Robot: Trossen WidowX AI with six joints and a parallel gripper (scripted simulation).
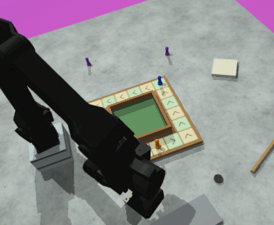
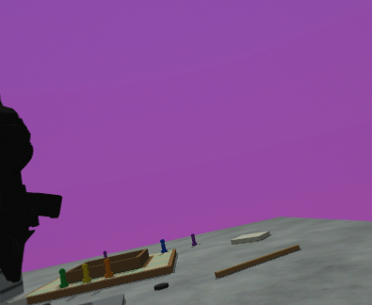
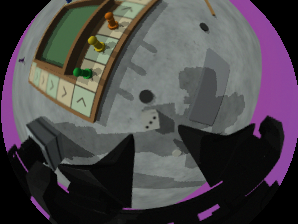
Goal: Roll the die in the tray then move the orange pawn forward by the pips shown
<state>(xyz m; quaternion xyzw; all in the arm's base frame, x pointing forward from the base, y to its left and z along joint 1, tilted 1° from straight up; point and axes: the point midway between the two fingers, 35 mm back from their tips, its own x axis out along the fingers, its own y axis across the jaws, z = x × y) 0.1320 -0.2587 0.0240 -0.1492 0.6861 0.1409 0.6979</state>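
Right now the white die is 40 mm below my gripper tip. Also, from my gripper tip: grey slab 90 mm ahead, 110 mm to the right, 50 mm below; then green pawn 50 mm ahead, 120 mm to the left, 30 mm below; then yellow pawn 90 mm ahead, 110 mm to the left, 30 mm below.
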